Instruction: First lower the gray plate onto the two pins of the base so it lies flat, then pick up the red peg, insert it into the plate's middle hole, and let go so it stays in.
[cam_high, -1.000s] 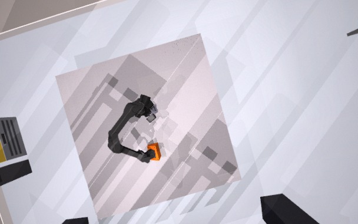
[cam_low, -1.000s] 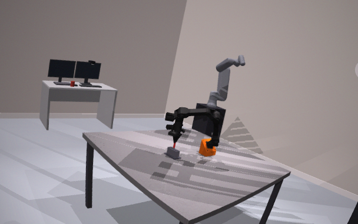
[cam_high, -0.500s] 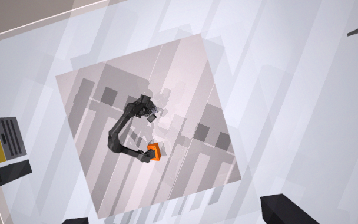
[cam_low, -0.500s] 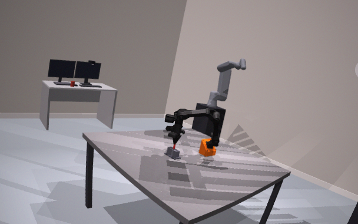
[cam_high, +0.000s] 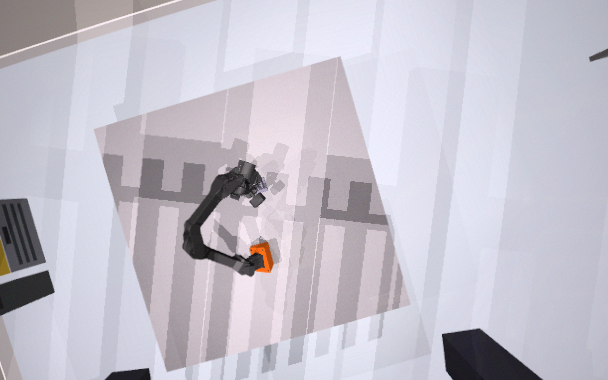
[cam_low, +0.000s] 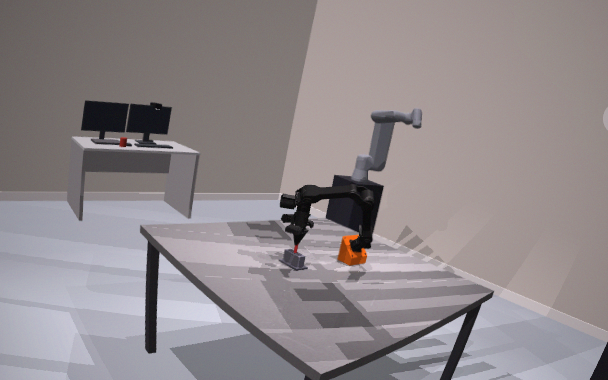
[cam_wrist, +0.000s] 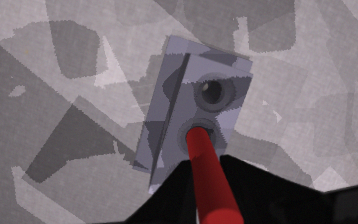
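The red peg is right at my gripper tip. The rest, counted from my gripper tip: gray base (9 cm below); gray plate (5 cm below).
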